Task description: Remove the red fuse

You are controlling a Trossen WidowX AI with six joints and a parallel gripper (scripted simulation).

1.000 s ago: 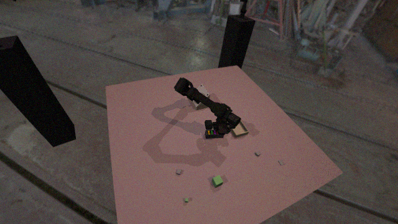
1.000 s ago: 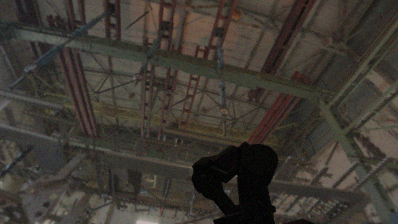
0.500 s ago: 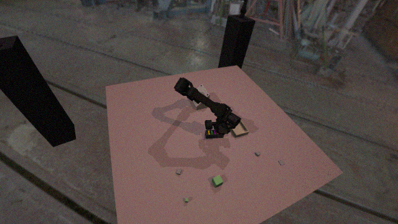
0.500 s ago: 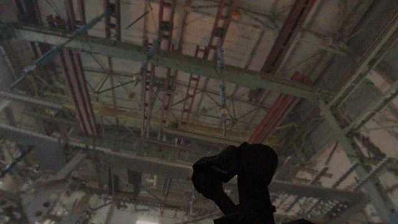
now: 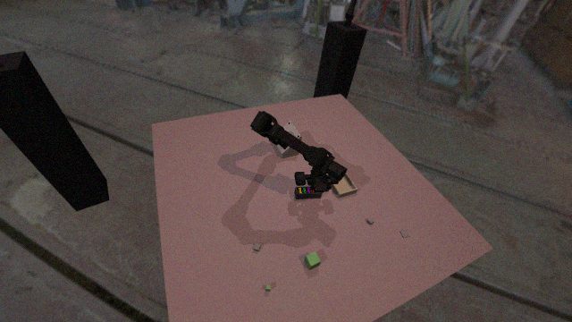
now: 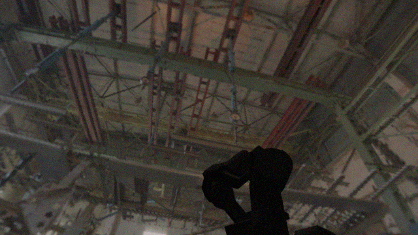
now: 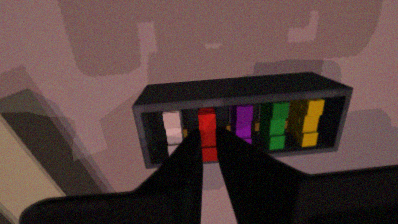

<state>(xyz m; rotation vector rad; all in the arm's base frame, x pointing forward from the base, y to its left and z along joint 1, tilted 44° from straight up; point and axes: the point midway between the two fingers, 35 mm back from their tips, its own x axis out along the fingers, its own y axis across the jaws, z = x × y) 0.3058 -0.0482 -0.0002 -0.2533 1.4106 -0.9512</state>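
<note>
Right now my gripper tip is 2 cm to the right of the white fuse, 2 cm above it and 1 cm short of it. Also, from my gripper tip: green fuse: 4 cm to the right, 2 cm below, 2 cm behind; red fuse: 1 cm below; purple fuse: 2 cm to the right, 2 cm below, 1 cm behind.
</note>
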